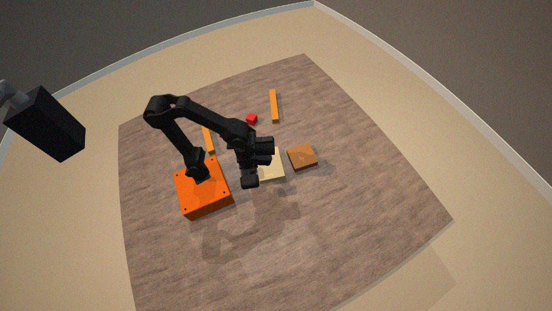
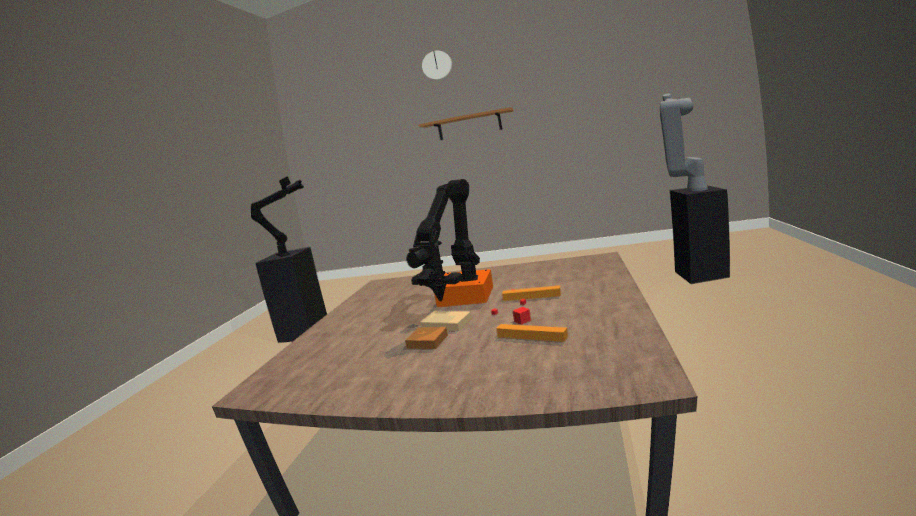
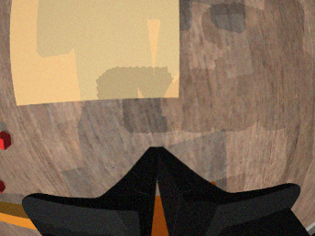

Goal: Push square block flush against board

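Right now the board is 9 cm ahead of my gripper tip, 2 cm to the left of it and 4 cm below it. From my gripper tip the other things lie so: brown square block (23 cm ahead, 2 cm to the right, 4 cm below).
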